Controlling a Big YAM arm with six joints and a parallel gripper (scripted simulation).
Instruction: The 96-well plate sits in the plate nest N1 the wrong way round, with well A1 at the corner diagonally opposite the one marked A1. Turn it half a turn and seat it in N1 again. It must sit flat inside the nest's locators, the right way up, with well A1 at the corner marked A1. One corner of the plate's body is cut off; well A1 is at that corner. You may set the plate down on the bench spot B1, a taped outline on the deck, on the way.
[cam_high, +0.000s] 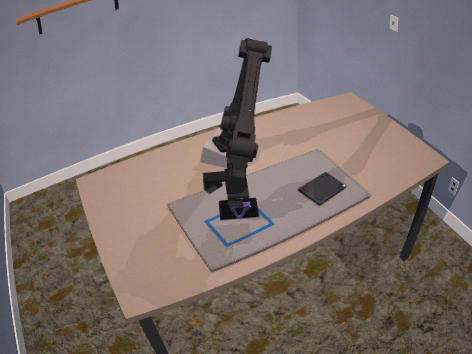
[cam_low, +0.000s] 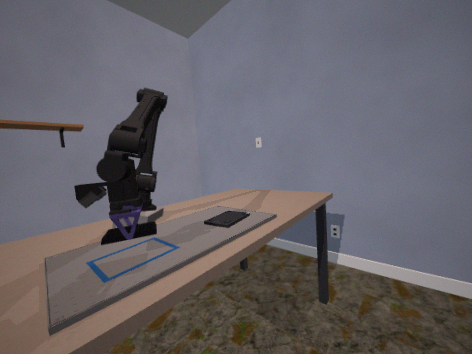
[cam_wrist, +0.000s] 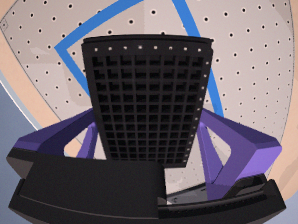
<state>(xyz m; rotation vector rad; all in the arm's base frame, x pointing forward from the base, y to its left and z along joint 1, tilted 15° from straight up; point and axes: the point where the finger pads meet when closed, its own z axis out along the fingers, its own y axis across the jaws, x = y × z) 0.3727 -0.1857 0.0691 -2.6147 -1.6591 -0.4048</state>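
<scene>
Now: hand 360 mm to the right of the plate nest N1, 60 mm above it and 10 mm short of it. The rest, counted from my hand: black 96-well plate (right at my hand); A1 mark (450 mm to the left, 60 mm below, 60 mm ahead).
</scene>
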